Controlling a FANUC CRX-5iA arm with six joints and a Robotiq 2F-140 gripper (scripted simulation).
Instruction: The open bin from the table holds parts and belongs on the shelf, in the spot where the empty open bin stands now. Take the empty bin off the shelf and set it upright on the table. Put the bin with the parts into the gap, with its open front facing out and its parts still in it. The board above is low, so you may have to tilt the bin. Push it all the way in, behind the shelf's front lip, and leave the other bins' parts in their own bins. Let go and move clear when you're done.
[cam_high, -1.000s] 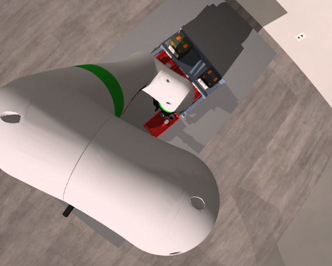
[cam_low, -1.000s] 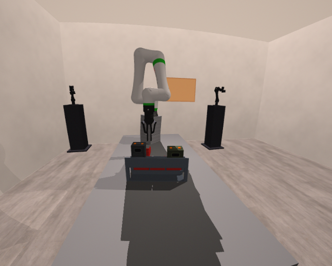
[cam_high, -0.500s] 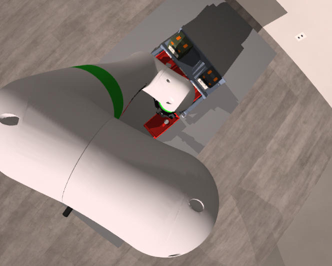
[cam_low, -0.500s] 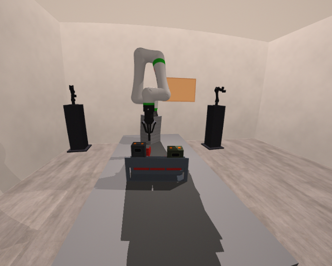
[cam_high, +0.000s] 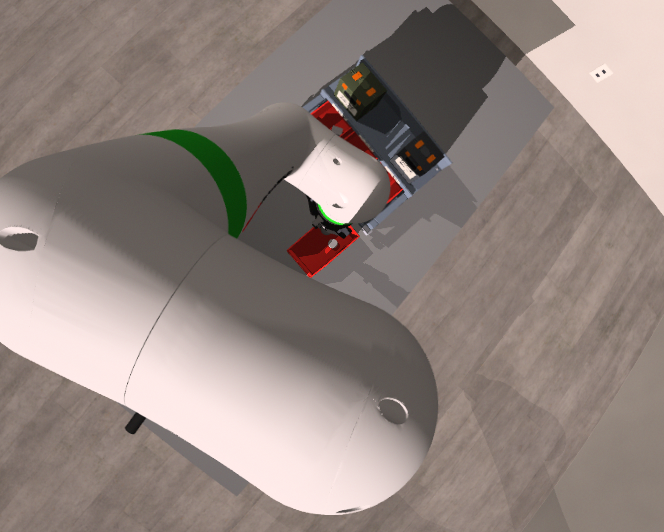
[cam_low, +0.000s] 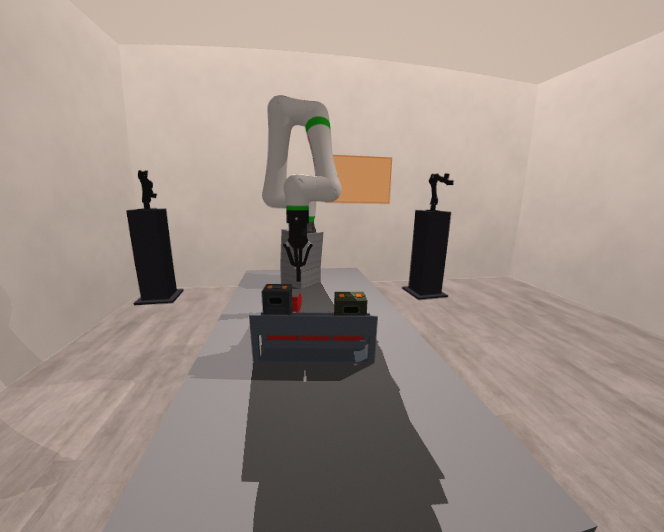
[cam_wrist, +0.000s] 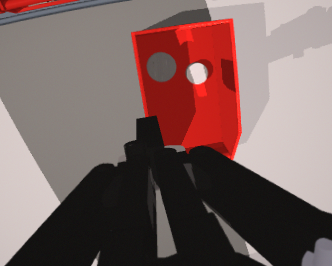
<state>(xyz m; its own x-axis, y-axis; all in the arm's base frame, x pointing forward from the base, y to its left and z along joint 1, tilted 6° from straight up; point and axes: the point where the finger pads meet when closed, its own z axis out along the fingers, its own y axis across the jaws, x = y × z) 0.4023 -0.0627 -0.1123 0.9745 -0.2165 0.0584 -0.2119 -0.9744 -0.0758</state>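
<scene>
Right now the grey shelf is 26 cm ahead of my hand, 3 cm to the left of it and 11 cm below it. From my hand the other things lie so: grey disc (3 cm ahead, 3 cm to the right, 16 cm below); grey part (28 cm ahead, 12 cm to the left, 16 cm below).
</scene>
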